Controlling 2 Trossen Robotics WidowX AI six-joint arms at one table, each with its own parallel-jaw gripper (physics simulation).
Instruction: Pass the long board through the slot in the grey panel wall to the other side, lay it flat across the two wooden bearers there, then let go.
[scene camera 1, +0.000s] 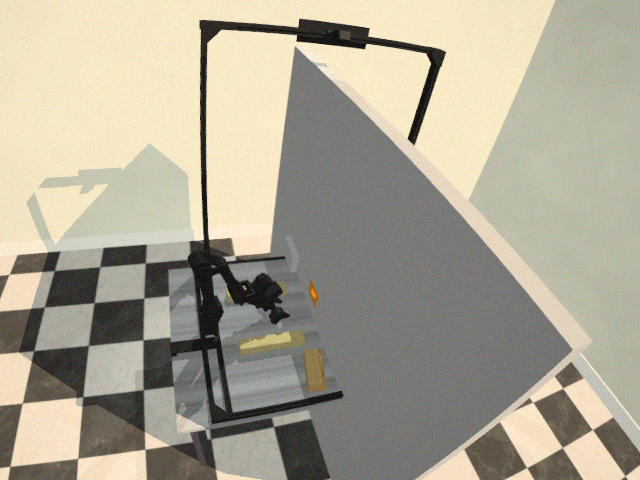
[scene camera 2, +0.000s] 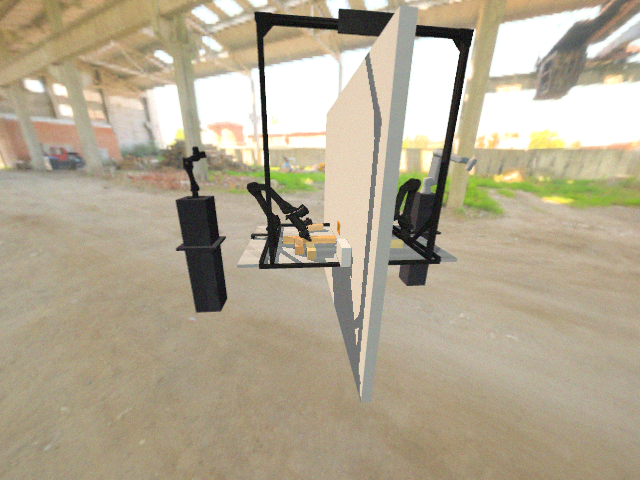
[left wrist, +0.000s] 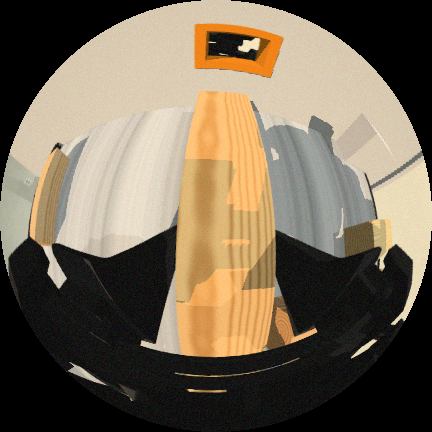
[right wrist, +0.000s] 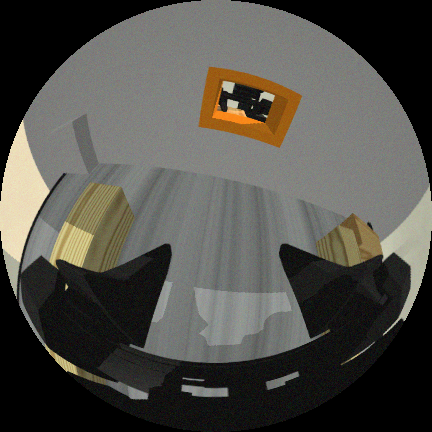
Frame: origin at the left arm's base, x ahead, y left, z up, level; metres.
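Seen in the pictures: left gripper, fingertip midpoint: (scene camera 2: 310, 239) (left wrist: 224, 232); right gripper, fingertip midpoint: (scene camera 1: 285, 309) (right wrist: 227, 250); right arm's base, link origin: (scene camera 1: 208, 328) (scene camera 2: 404, 236) (left wrist: 211, 54).
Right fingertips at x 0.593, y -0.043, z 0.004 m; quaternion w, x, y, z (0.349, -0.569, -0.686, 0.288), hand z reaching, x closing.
A point is followed by its place in that frame.
The long board (left wrist: 220, 200) @(x 0.268, y -0.031, z 0.016 m) (scene camera 2: 325, 239) @(x 0.344, y -0.064, z 0.008 m) lies lengthwise toward the panel wall (left wrist: 125, 65) @(x 0.433, y 0.091, z 0.075 m) (scene camera 1: 392, 258) @(x 0.482, y 0.329, z 0.644 m), its far end below the orange-rimmed slot (left wrist: 201, 47) @(x 0.430, y -0.006, z 0.079 m) (right wrist: 211, 95) @(x 0.484, y -0.082, z 0.085 m) in the left wrist view. My left gripper (left wrist: 224, 232) @(x 0.251, y -0.036, z -0.001 m) (scene camera 2: 308, 238) @(x 0.251, y -0.036, z -0.001 m) is shut on the board, a finger against each long edge. On the other side, two pale wooden bearers (scene camera 1: 271, 342) @(x 0.691, y 0.120, z 0.024 m) (right wrist: 95, 230) @(x 0.610, y -0.135, z 0.024 m) lie apart; the second bearer (right wrist: 337, 246) @(x 0.582, y 0.084, z 0.015 m) shows at the right of the right wrist view. My right gripper (right wrist: 227, 250) @(x 0.593, y -0.043, z 0.005 m) (scene camera 1: 283, 308) @(x 0.593, y -0.043, z 0.005 m) is open and empty above the table between them. In scene camera 1 my right arm partly hides one bearer.
A brown block (scene camera 1: 314, 369) @(x 0.561, y 0.263, z 0.019 m) (right wrist: 369, 237) @(x 0.557, y 0.235, z 0.019 m) lies beyond one bearer. On the board's side, wooden blocks (left wrist: 50, 200) @(x 0.278, y 0.225, z -0.002 m) (left wrist: 360, 237) @(x 0.240, y -0.196, z 0.010 m) (scene camera 2: 311, 253) @(x 0.236, y -0.320, z 0.017 m) lie around the board, and one block (left wrist: 282, 325) @(x 0.182, y -0.076, z 0.016 m) is close beside it. A white bracket (scene camera 2: 343, 253) @(x 0.392, y -0.415, z 0.051 m) stands at the wall's foot. A black frame (scene camera 1: 203, 129) @(x 0.887, y -0.342, z 0.665 m) surrounds the table.
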